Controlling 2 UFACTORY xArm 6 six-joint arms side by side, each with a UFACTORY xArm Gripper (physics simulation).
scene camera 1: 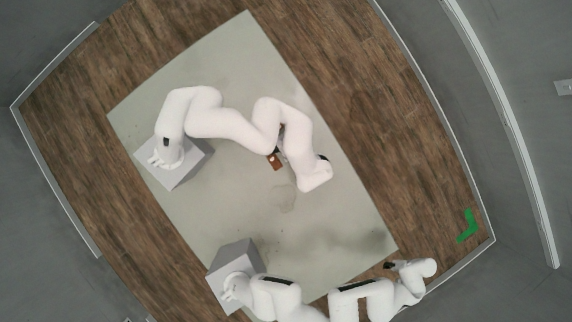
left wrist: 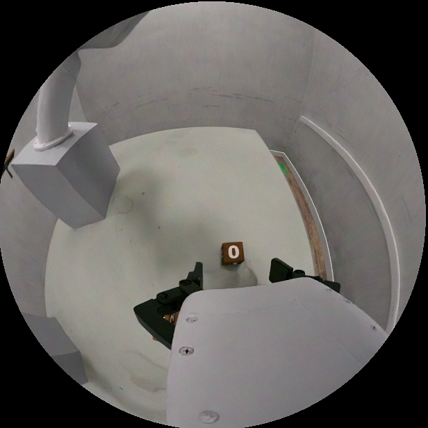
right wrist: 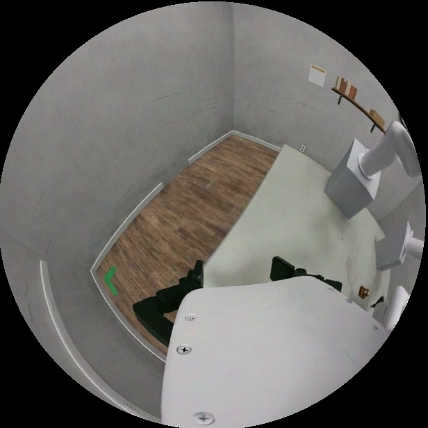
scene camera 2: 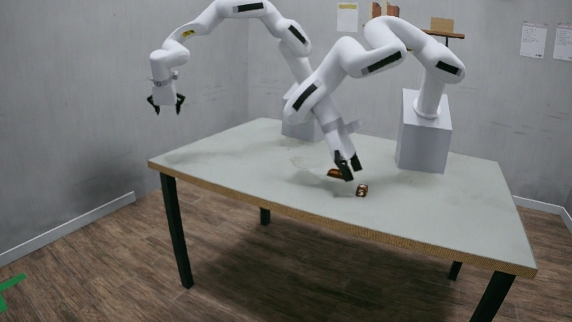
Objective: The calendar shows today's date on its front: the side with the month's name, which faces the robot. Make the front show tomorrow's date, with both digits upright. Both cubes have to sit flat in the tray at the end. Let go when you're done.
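Where they show: left gripper, fingertip midpoint: (scene camera 1: 283,132) (scene camera 2: 354,175); right gripper, fingertip midpoint: (scene camera 1: 392,268) (scene camera 2: 168,112); left arm's base, origin of the base link: (scene camera 1: 169,154) (scene camera 2: 426,108); right arm's base, origin of the base link: (scene camera 1: 236,285).
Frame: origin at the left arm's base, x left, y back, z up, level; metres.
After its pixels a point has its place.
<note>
The loose brown cube (scene camera 2: 362,190) @(z -0.230, x -0.149, y -0.432 m) (left wrist: 232,253) sits on the table, apart from the tray; a white 0 faces the left wrist camera. The brown tray (scene camera 1: 276,165) @(z -0.245, x -0.295, y -0.307 m) (scene camera 2: 333,174) @(z -0.243, x -0.290, y -0.332 m) lies beside it, partly behind my left fingers. The other cube (left wrist: 171,318) is at the tray, mostly hidden by a finger in the left wrist view; its front digit cannot be read. My left gripper (scene camera 2: 353,173) @(z -0.193, x -0.187, y -0.415 m) (left wrist: 237,272) is open and tilted, above the table between tray and loose cube, with nothing between its fingers. My right gripper (scene camera 2: 168,111) @(z -0.058, x -0.972, y -0.497 m) (right wrist: 238,270) is open and empty, high beyond the table edge.
The grey-green table (scene camera 1: 235,200) @(z -0.254, x -0.327, y -0.049 m) (scene camera 2: 240,165) @(z -0.255, x -0.645, y -0.417 m) carries two grey arm pedestals (scene camera 2: 424,145) @(z -0.141, x 0.016, y -0.084 m) (left wrist: 75,180). The left arm's bent links reach over the tray in scene camera 1. A wall shelf (scene camera 2: 452,35) (right wrist: 360,107) is behind the arms.
</note>
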